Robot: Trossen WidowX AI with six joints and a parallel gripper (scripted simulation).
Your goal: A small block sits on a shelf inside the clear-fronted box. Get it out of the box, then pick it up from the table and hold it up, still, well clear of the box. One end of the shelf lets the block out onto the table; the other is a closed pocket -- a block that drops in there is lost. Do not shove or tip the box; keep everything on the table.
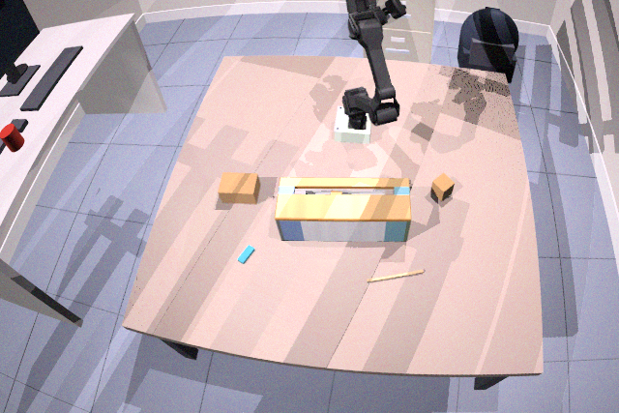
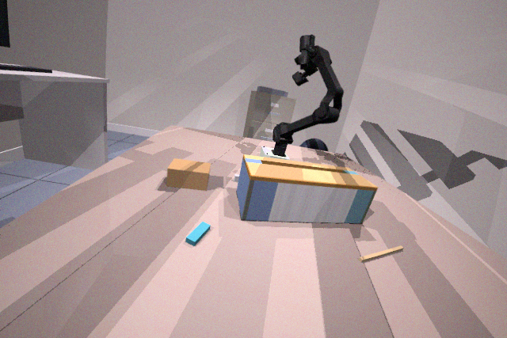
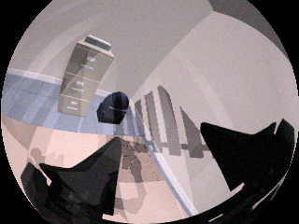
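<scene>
My gripper tip is 47 cm short of the small brown block, 38 cm above it and 16 cm to the left of it. Round my gripper tip: thin wooden stick (68 cm ahead, 46 cm below, 4 cm to the left).
</scene>
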